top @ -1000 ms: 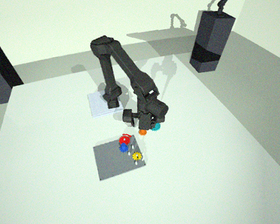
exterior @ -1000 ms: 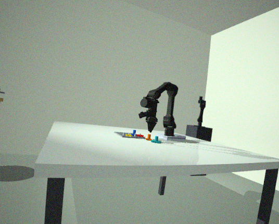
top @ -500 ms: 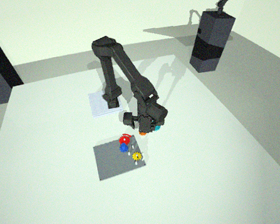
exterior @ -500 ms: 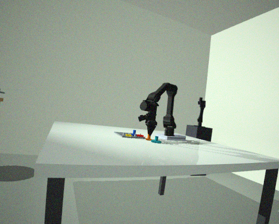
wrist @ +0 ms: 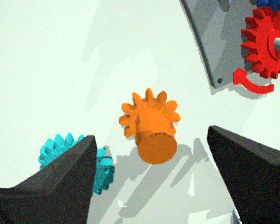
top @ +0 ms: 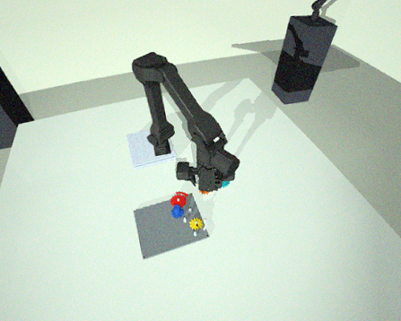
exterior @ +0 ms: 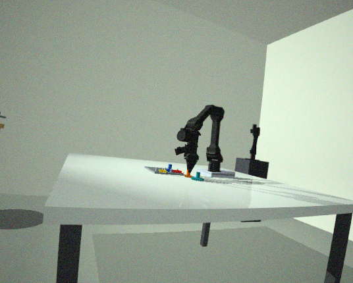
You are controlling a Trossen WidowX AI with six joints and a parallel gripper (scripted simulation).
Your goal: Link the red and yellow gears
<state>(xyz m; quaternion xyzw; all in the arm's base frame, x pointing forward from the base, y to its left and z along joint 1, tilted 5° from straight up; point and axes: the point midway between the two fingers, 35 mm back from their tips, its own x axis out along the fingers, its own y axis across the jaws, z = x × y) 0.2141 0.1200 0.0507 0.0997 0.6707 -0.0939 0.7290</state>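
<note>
Right now my gripper tip is 1 cm above the orange gear. The rest, counted from my gripper tip: blue gear 7 cm ahead, 11 cm to the right; red gear 3 cm ahead, 10 cm to the right, 1 cm below; teal gear 2 cm behind, 7 cm to the left, 1 cm below.
</note>
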